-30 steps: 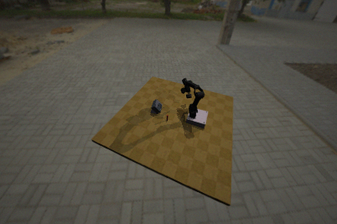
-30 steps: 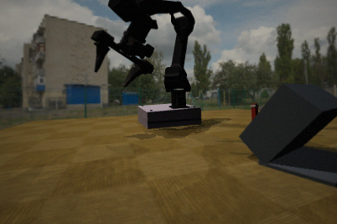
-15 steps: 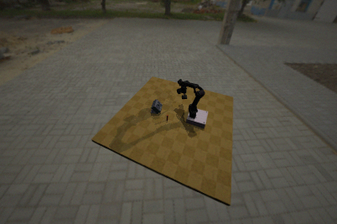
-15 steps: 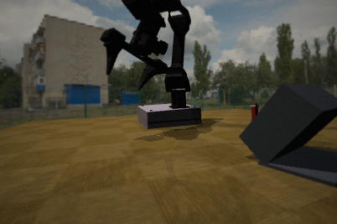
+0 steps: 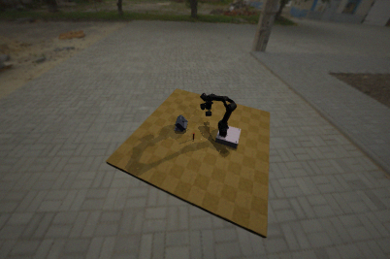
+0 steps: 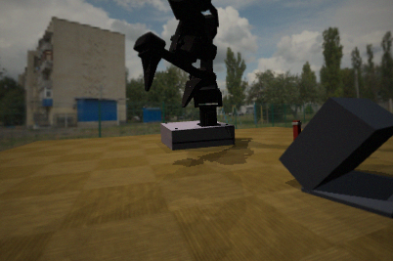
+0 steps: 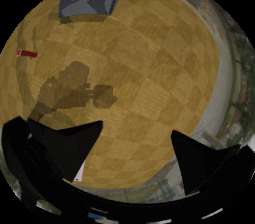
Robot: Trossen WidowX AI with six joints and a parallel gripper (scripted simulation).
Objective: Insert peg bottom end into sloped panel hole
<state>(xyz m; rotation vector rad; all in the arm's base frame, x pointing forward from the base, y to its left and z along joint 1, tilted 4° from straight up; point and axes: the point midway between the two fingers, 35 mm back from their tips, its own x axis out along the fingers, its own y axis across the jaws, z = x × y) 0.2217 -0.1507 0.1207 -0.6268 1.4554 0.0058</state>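
The red peg is 30 cm to the left of my gripper tip, 8 cm below it and 2 cm ahead of it. From my gripper tip the other things lie so: dark sloped panel: 22 cm to the left, 20 cm ahead, 8 cm below; flat panel foot: 22 cm to the left, 22 cm ahead, 13 cm below.
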